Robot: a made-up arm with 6 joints. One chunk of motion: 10 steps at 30 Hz.
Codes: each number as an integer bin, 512 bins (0 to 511) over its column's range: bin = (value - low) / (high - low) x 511, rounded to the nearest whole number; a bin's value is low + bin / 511 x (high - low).
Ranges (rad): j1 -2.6..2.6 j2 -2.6..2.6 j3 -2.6..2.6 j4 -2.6..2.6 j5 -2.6..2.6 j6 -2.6..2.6
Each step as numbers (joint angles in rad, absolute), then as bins.
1 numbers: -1.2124 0.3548 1.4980 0.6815 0.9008 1.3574
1 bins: 136 290 403 322 344 389
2 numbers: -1.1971 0.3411 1.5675 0.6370 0.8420 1.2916
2 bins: 138 289 410 318 338 382
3 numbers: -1.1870 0.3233 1.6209 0.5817 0.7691 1.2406
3 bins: 139 287 415 313 331 377
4 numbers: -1.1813 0.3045 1.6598 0.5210 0.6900 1.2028
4 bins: 139 285 419 307 323 374
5 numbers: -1.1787 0.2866 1.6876 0.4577 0.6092 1.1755
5 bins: 140 284 421 300 315 371
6 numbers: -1.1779 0.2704 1.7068 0.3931 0.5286 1.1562
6 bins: 140 282 423 294 307 369
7 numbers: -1.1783 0.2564 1.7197 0.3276 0.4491 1.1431
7 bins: 140 281 424 288 300 368
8 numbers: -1.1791 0.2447 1.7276 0.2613 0.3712 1.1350
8 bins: 140 280 425 281 292 367
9 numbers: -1.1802 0.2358 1.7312 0.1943 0.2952 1.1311
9 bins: 140 279 426 275 285 367
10 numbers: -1.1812 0.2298 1.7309 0.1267 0.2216 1.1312
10 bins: 139 278 426 268 277 367
